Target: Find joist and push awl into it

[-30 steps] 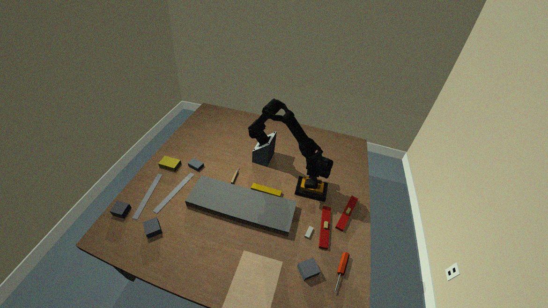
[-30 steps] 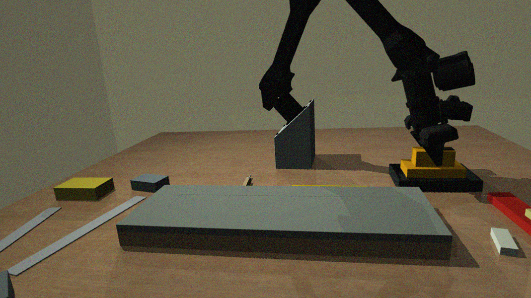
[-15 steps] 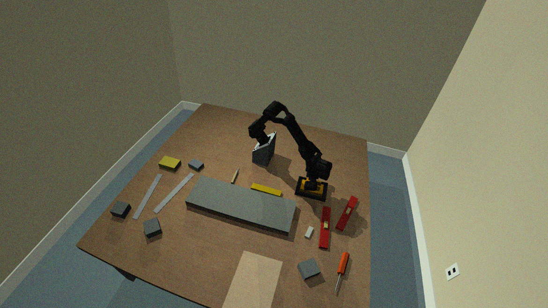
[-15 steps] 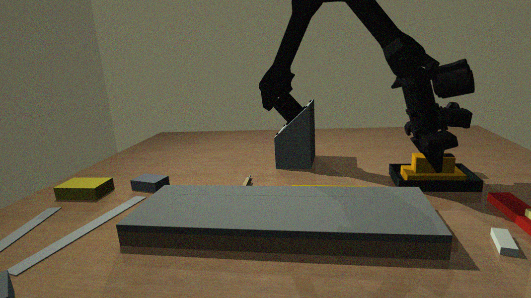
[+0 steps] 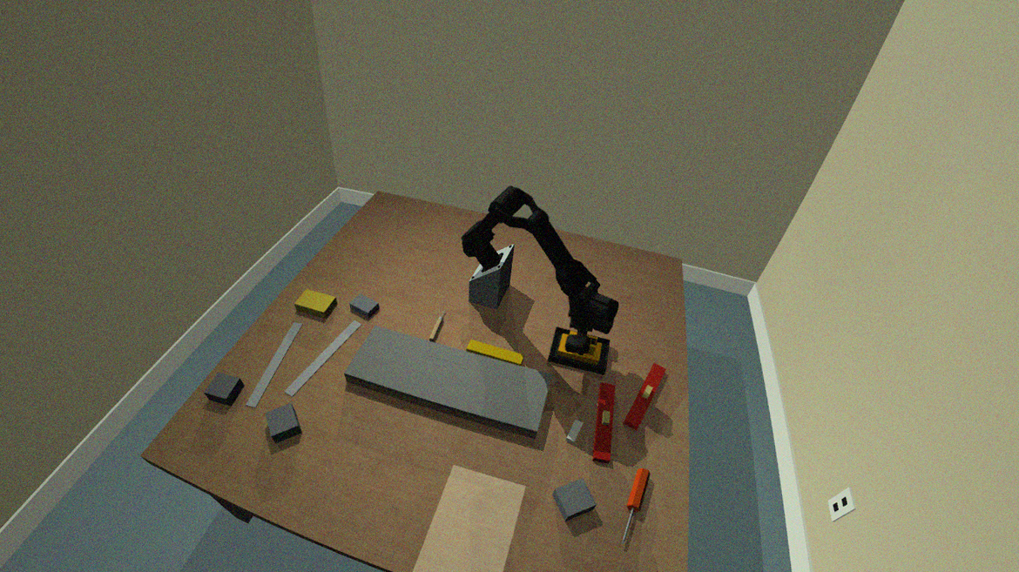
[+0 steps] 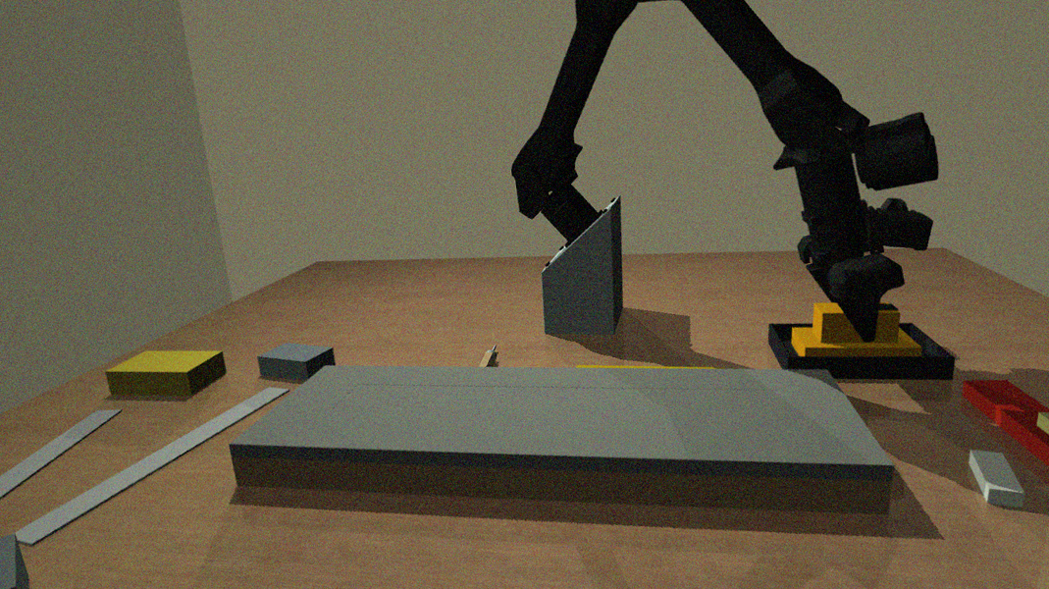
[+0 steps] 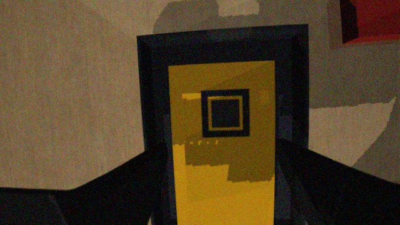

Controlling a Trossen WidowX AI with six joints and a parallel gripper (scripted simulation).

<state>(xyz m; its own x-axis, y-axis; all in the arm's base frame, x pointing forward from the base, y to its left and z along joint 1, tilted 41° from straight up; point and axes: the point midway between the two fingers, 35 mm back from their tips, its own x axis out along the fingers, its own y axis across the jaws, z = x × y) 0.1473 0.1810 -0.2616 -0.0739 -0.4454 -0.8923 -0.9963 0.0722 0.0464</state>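
My gripper tip is 1 cm to the right of the yellow stud finder and 1 cm below it. From my gripper tip the other things lie so: thin yellow bar: 8 cm ahead, 24 cm to the right, 3 cm below; black tray: 1 cm to the right, 2 cm below; small white block: 27 cm ahead, 2 cm to the left, 3 cm below.
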